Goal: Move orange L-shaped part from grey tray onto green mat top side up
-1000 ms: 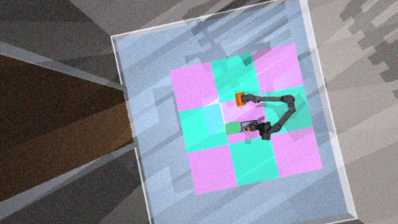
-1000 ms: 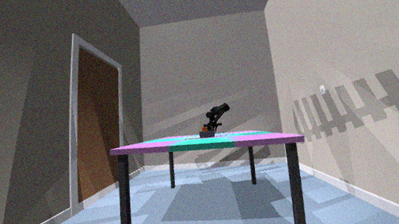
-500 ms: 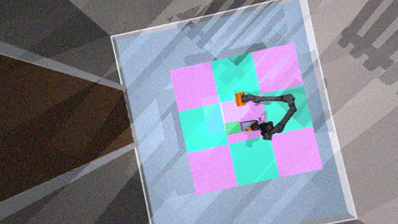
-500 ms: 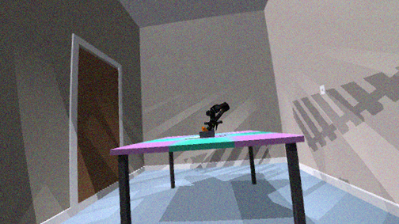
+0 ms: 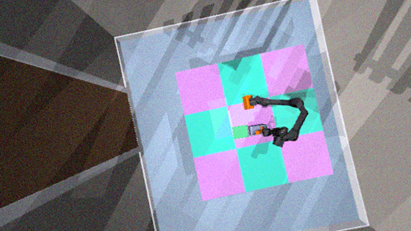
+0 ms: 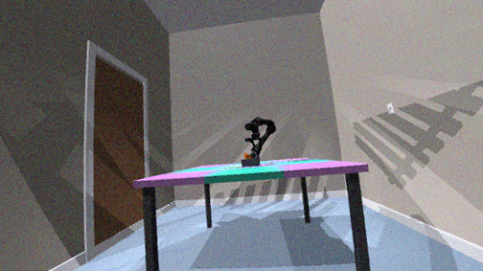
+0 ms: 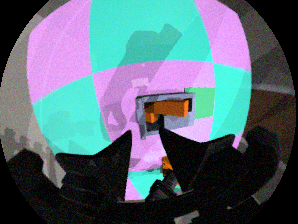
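Right now the orange L-shaped part is 40 mm to the right of my gripper tip and 100 mm below it. Round my gripper tip: green mat 220 mm to the right, 160 mm below.
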